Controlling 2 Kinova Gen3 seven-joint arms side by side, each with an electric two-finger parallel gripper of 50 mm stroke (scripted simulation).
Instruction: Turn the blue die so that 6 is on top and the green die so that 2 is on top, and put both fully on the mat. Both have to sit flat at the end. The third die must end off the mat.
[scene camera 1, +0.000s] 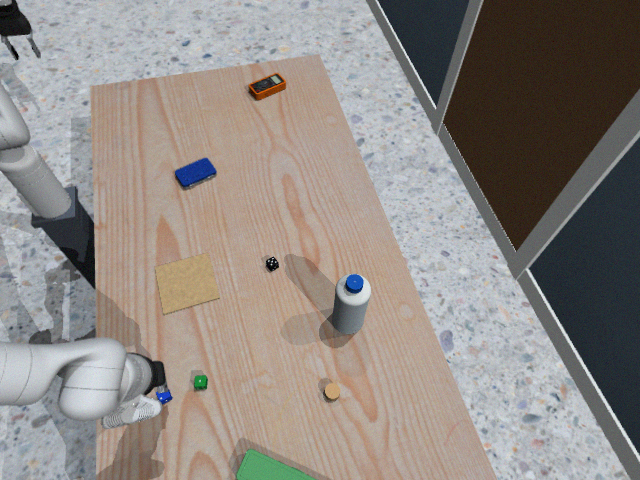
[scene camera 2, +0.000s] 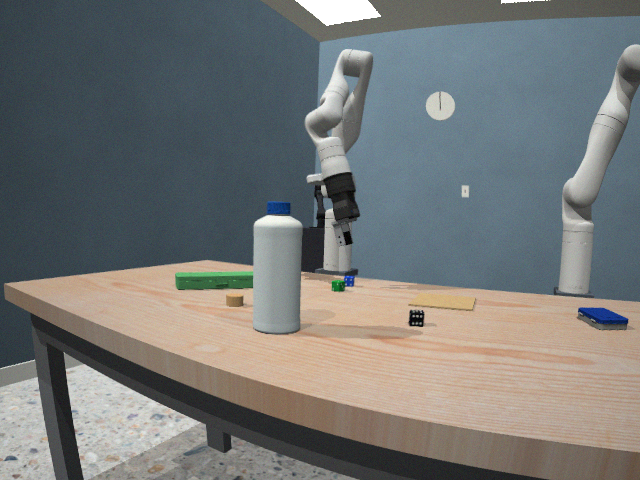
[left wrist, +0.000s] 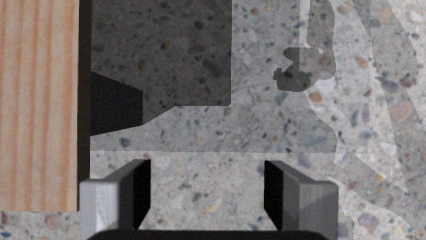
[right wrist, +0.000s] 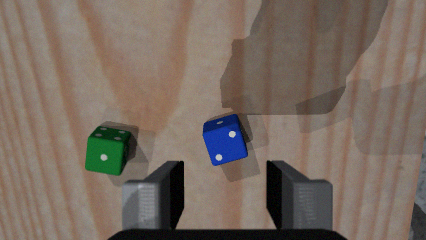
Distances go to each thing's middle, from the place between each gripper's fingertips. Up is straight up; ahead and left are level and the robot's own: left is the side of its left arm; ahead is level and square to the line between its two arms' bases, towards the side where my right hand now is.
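The blue die (right wrist: 224, 139) is 2 cm to the left of my right hand (scene camera 2: 345, 245) and 11 cm below it. Still counting from my right hand, the green die (right wrist: 107, 152) is 8 cm ahead, 3 cm to the left and 11 cm below, while the green case (scene camera 2: 184, 280) is 22 cm to the right, 24 cm ahead and 11 cm below. The tan mat (scene camera 1: 188, 282) is 6 cm ahead of that right hand, 30 cm to the left of it and 12 cm below it.
The blue box (scene camera 1: 193, 174) is 170 mm below my left hand, 410 mm ahead of it and 400 mm to the right of it. From my left hand, too, the tan mat is 750 mm to the right, 350 mm ahead and 180 mm below; the blue die is 1030 mm to the right, 290 mm ahead and 170 mm below; and the green die is 1020 mm to the right, 370 mm ahead and 170 mm below.
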